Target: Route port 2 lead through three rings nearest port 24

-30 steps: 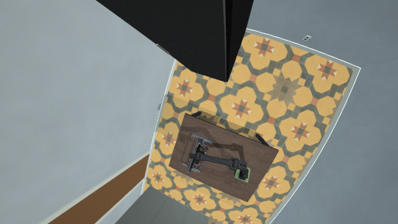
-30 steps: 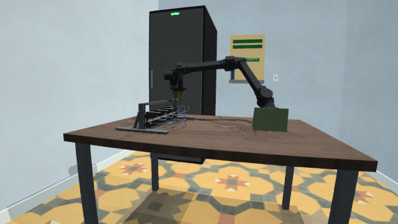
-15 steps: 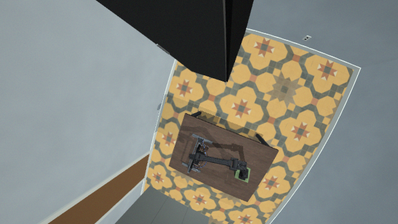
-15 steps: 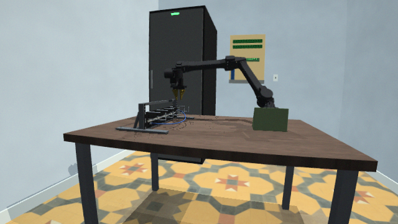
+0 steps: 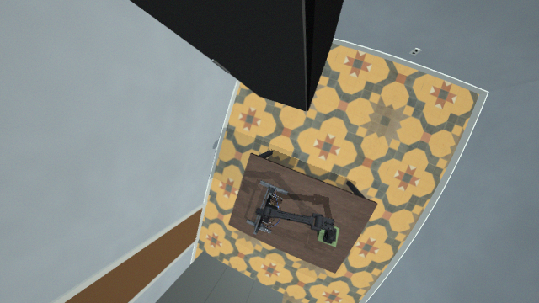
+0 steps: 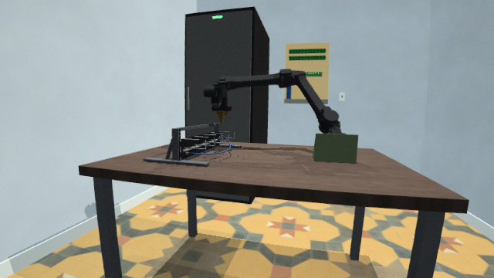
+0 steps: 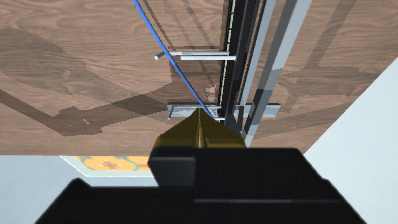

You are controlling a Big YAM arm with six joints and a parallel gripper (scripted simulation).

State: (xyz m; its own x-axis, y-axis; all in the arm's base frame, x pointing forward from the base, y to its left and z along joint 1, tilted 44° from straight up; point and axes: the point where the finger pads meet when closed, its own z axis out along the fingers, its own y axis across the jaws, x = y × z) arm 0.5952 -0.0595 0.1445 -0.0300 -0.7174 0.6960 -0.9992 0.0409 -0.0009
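My gripper is now 70 mm short of the rack, 150 mm to the right of it and 80 mm above it.
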